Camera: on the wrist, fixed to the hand. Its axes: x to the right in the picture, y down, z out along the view.
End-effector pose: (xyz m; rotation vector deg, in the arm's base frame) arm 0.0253 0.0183 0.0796 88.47 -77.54 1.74
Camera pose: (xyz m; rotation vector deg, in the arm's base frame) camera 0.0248 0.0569 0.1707 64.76 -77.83 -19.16
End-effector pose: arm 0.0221 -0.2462 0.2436 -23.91 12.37 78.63
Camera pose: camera -0.0313 -0.2405 0.1605 -41.85 -11.51 84.76
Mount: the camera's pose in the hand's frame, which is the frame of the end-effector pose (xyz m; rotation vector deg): 0.0270 0.0664 -0.0682 -27.22 -6.38 2.29
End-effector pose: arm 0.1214 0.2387 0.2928 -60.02 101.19 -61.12
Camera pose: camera 0.0343 0.2513 0.2476 -75.50 113.86 -31.98
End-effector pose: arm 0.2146 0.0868 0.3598 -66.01 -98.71 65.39
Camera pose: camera 0.2864 0.1431 0.3216 -81.83 -122.50 48.79
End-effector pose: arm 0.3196 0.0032 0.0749 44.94 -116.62 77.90
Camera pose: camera 0.2619 0.0836 0.0765 35.26 -134.16 46.33
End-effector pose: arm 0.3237 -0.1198 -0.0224 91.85 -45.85 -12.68
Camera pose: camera 0.3579 -0.0811 0.0620 64.96 -45.48 -25.23
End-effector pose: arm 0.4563 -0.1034 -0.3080 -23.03 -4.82 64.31
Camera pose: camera 0.4292 -0.0733 -0.3983 -43.87 -25.66 66.50
